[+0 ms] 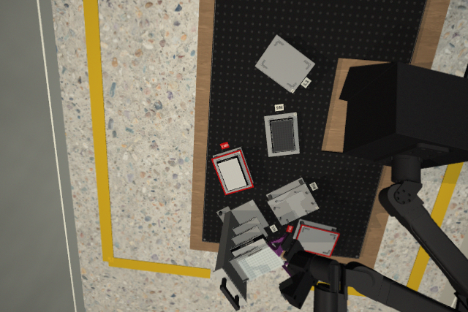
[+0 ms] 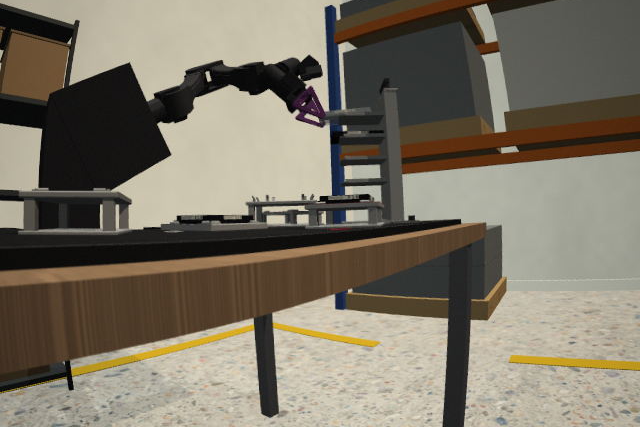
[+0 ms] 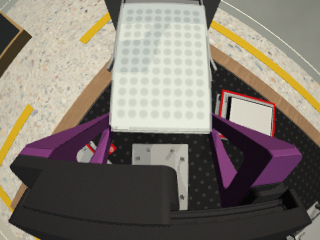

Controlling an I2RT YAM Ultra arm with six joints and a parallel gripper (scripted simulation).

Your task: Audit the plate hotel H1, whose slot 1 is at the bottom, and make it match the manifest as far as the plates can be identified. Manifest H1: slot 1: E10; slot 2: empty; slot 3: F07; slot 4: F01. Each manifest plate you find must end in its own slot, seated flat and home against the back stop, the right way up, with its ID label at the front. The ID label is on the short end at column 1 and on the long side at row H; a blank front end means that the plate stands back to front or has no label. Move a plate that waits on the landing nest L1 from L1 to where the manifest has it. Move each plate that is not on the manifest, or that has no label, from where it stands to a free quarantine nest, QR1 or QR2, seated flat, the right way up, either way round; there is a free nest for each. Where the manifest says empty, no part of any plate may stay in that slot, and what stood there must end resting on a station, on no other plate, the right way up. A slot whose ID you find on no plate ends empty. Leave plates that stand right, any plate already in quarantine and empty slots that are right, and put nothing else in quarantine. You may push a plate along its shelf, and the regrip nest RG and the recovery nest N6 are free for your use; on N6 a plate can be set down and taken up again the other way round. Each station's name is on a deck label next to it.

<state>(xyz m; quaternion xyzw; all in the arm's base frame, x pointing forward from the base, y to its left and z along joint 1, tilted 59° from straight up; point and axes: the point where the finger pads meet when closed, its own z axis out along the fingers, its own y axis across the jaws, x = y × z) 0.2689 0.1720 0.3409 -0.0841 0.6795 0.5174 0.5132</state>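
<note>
My hand is 4 cm to the right of the white well plate, 4 cm short of it and 1 cm below it. Round my hand: regrip nest RG: 21 cm below, 7 cm behind, 6 cm to the right; then H1 deck label: 26 cm below, 10 cm to the left, 4 cm behind; then plate hotel H1: 13 cm ahead, 11 cm to the left, 11 cm below.
</note>
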